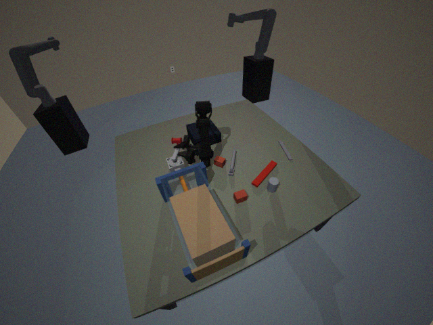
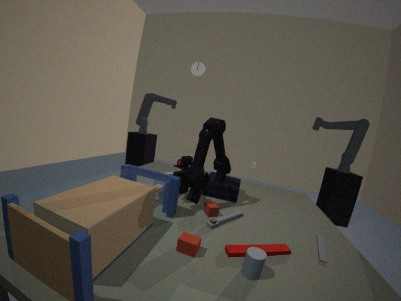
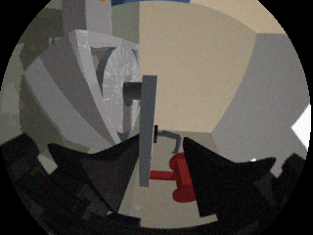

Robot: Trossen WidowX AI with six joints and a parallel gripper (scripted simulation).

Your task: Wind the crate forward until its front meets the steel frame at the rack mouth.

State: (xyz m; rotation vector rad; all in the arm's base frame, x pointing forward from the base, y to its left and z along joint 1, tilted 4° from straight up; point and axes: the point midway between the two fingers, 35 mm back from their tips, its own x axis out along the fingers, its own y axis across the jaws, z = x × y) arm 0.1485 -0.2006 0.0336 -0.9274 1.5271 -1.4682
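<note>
My gripper tip is now 1 cm to the right of the winch handle, 1 cm past it and 1 cm above it. The rest, counted from my gripper tip: hand winch 10 cm below, 3 cm to the right, 3 cm ahead; then red knob 4 cm behind, 3 cm to the left, 2 cm above; then red bar 46 cm to the left, 31 cm ahead, 12 cm below.
</note>
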